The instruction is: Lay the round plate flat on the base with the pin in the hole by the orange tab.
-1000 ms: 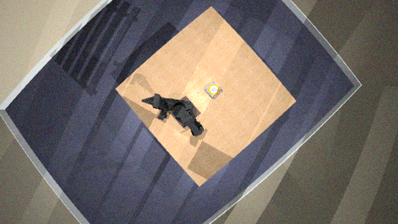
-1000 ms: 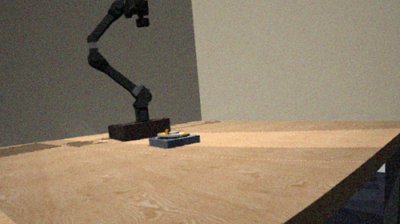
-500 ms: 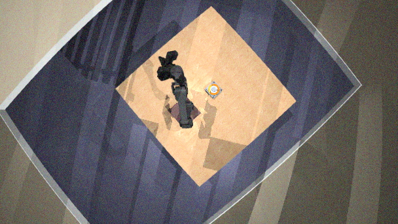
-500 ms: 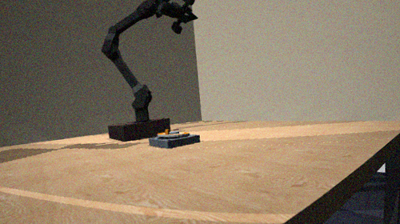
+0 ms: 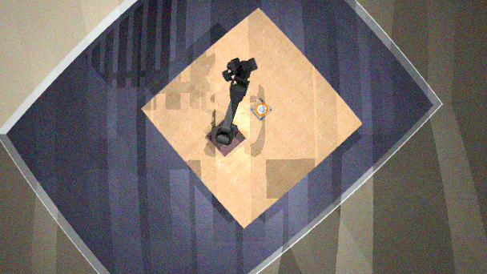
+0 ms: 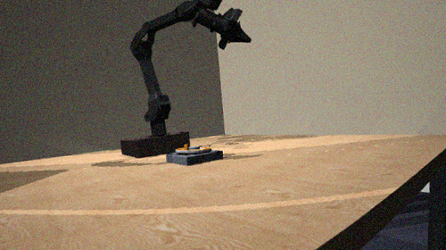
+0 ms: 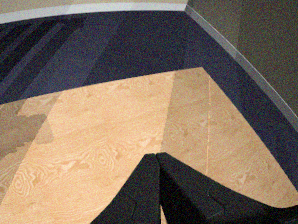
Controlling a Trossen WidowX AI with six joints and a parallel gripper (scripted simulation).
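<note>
The base block lies 4 cm ahead of my gripper tip, 26 cm to the right of it and 36 cm below it.
</note>
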